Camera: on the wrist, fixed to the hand. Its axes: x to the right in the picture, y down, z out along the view.
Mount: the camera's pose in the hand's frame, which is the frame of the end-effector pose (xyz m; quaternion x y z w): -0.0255 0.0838 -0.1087 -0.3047 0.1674 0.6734 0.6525
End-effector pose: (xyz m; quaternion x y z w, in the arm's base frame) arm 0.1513 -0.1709 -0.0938 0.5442 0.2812 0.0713 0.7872
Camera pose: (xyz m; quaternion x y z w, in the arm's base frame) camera 0.0898 -0.0595 -0.0365 0.2926 -0.0729 0.7534 0.5844
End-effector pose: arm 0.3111 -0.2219 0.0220 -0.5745 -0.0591 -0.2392 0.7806
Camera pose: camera 0.3058 -0.2958 -0.0963 -0.6124 0.5518 0.2554 0.5052
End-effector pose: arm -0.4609 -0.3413 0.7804 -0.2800 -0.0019 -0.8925 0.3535
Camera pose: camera -0.4470 -0.4100 0.6597 -0.1423 0.5184 -0.3918 0.7467
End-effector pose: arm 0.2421 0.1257 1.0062 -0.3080 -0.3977 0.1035 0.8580
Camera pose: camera 0.3120 0.1325 0.8855 -0.7475 0.0600 0.4726 0.4629
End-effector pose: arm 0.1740 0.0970 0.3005 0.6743 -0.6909 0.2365 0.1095
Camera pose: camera 0.0751 0.1692 0.3674 -0.0982 -0.9586 0.1304 0.2333
